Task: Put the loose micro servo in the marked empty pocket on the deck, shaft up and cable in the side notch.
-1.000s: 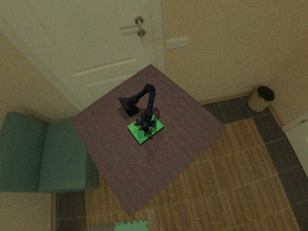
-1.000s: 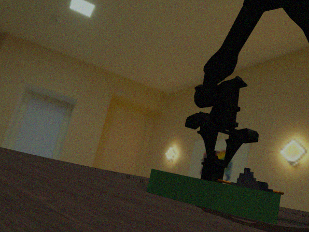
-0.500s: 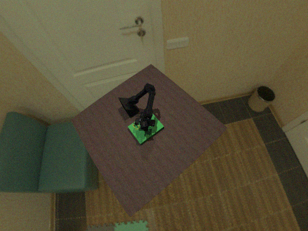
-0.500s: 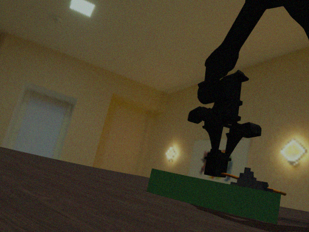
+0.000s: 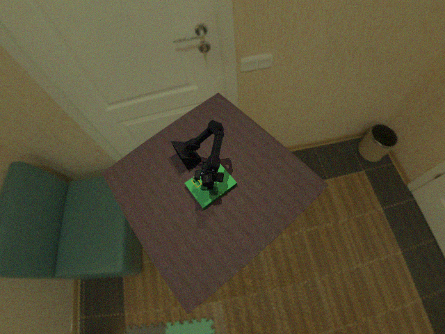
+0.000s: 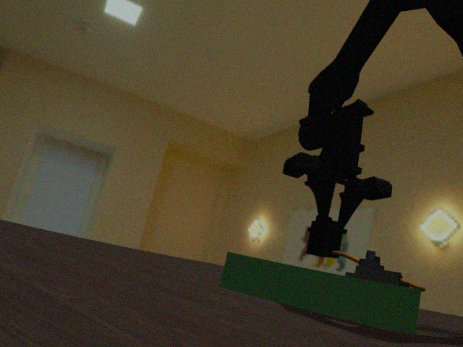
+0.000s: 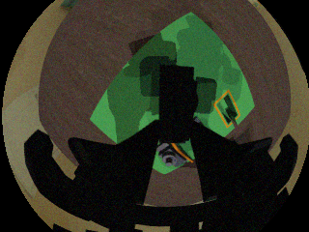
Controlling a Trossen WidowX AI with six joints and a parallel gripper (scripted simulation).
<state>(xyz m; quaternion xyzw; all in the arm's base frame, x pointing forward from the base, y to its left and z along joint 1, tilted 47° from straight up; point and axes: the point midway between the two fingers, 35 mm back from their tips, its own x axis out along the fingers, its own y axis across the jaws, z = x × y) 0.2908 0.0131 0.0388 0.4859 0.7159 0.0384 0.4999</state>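
Now: gripper tip 20 mm short of the green deck and 100 mm above it.
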